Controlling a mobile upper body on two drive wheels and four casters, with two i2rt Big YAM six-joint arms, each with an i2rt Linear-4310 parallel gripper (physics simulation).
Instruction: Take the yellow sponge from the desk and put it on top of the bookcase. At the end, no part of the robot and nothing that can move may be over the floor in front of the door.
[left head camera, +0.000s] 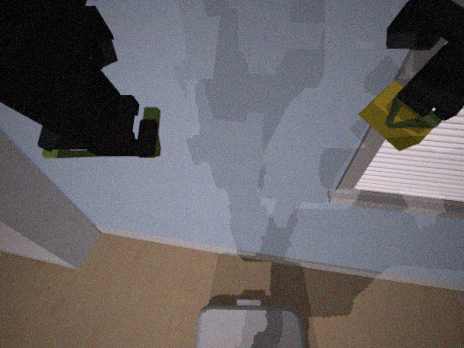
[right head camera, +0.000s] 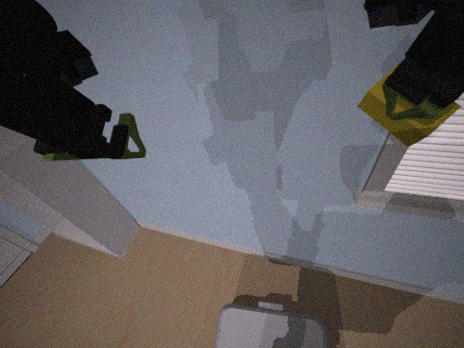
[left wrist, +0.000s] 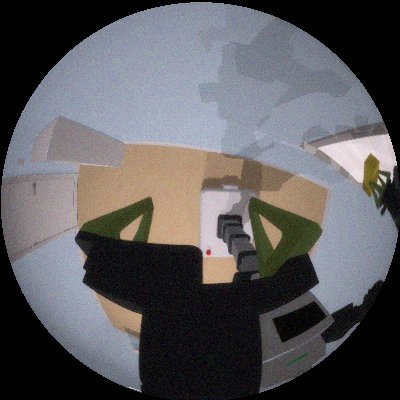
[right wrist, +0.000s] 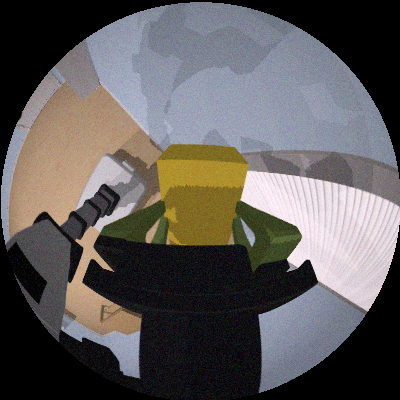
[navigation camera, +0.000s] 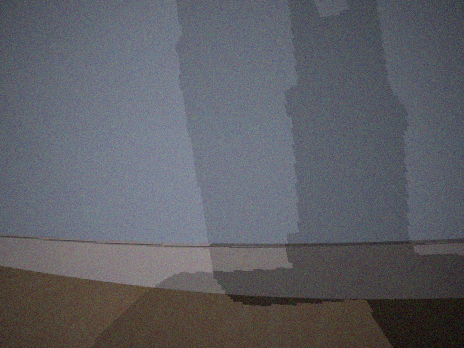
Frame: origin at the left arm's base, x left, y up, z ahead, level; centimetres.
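Seen in the pictures: left gripper, fingertip midpoint: (left head camera: 129, 152) (right head camera: 120, 154) (left wrist: 200, 201); right gripper, fingertip midpoint: (left head camera: 398, 114) (right head camera: 404, 103) (left wrist: 371, 175) (right wrist: 199, 201).
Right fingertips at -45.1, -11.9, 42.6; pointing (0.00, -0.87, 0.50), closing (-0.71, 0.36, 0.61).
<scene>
Offsets run from my right fingertips to a thing's top centre, as dx, dy, dz. "spot": to the spot under its first point.
The yellow sponge {-0.2, +4.5, +0.1} (left head camera: 400, 140) (right head camera: 407, 134) (left wrist: 370, 170) (right wrist: 202, 175) is held in the air between the fingers of my right gripper (left head camera: 412, 119) (right head camera: 411, 107) (right wrist: 199, 201). It is in front of the window, at the right in both head views. My left gripper (left head camera: 102, 152) (right head camera: 92, 155) (left wrist: 200, 201) is open and empty, at the left in both head views. A tall grey block (left head camera: 45, 185) (right head camera: 85, 200) (left wrist: 85, 145), which may be the bookcase, stands against the blue wall at the left. The desk does not show.
The window (left head camera: 415, 172) (right wrist: 320, 215) has white blinds. A pale panel with a handle, apparently the door (left wrist: 40, 210), is at the left. My white base (left head camera: 240, 332) (right head camera: 255, 332) (left wrist: 215, 225) stands near the blue wall (navigation camera: 100, 125), with its white skirting {spot: +54.4, -124.3, +28.6} (navigation camera: 100, 260) close to the navigation camera.
</scene>
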